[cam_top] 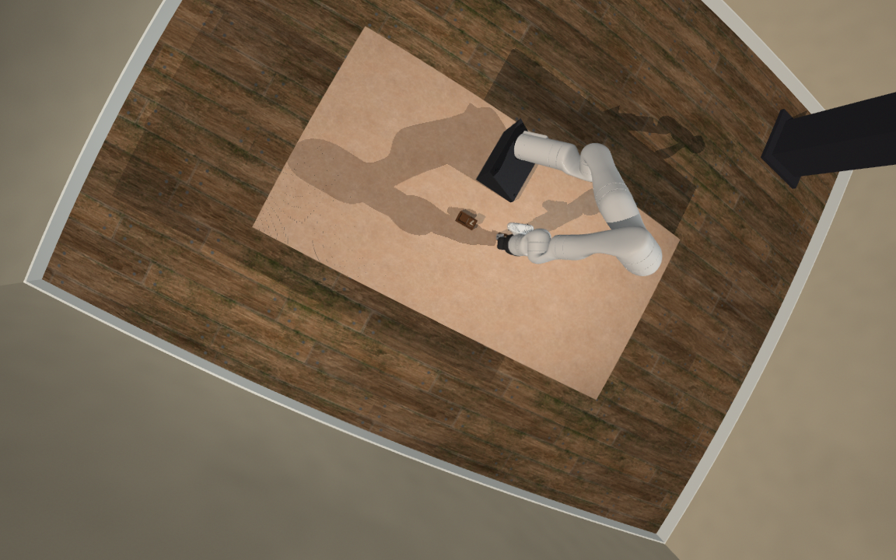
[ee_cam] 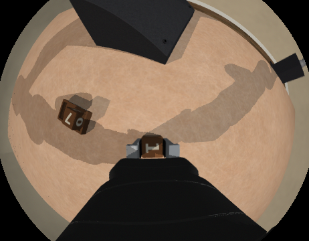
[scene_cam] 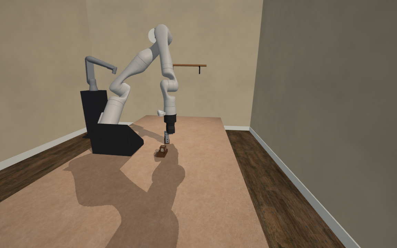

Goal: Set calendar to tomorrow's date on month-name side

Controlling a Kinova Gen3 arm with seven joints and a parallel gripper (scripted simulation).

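Right now the brown cube is 1 cm below my hand. From my hand the other things lie so: dark wooden tray 16 cm to the right, 2 cm below, 1 cm ahead.
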